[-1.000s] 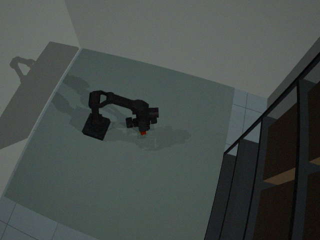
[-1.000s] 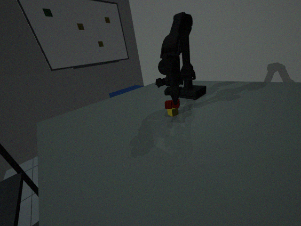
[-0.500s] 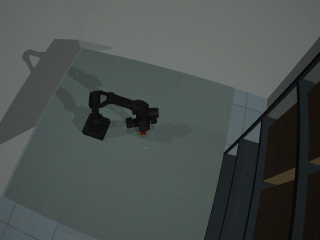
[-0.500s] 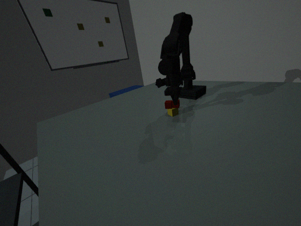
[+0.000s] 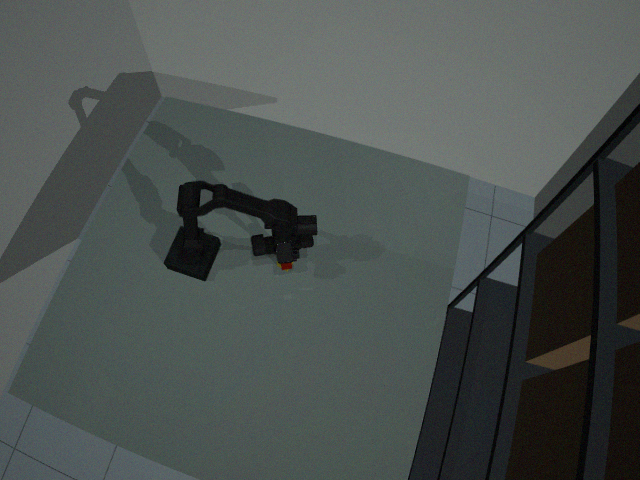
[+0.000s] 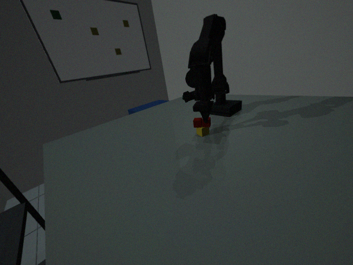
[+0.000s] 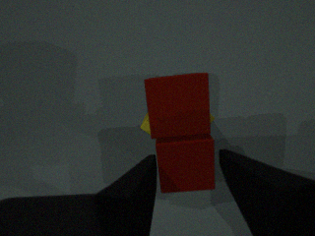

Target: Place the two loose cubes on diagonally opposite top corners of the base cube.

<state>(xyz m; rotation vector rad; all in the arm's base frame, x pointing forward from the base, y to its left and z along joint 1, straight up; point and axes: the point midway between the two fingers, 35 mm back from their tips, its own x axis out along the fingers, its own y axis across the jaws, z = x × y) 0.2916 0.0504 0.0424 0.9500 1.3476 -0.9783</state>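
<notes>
Now: gripper tip 1 cm short of the yellow cube, 2 cm to the left of it and 4 cm above it.
</notes>
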